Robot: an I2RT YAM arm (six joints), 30 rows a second.
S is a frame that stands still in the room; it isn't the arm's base.
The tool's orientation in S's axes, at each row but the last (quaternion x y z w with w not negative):
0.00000 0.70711 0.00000 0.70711
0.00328 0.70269 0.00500 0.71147
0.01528 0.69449 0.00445 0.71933
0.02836 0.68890 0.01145 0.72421
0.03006 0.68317 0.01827 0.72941
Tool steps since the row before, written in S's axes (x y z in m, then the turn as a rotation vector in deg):
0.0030 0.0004 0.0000 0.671 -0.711 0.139
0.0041 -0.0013 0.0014 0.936 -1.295 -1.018
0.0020 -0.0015 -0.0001 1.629 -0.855 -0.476
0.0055 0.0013 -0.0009 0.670 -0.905 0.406
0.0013 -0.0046 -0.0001 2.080 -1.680 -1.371
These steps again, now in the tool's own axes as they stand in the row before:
0.0000 0.0004 0.0030 -0.139 -0.711 0.671
-0.0014 -0.0013 0.0041 1.014 -1.309 0.920
0.0001 -0.0015 0.0020 0.509 -0.844 1.625
0.0012 0.0014 0.0054 -0.421 -0.865 0.712
-0.0001 -0.0046 0.0014 1.388 -1.740 2.018

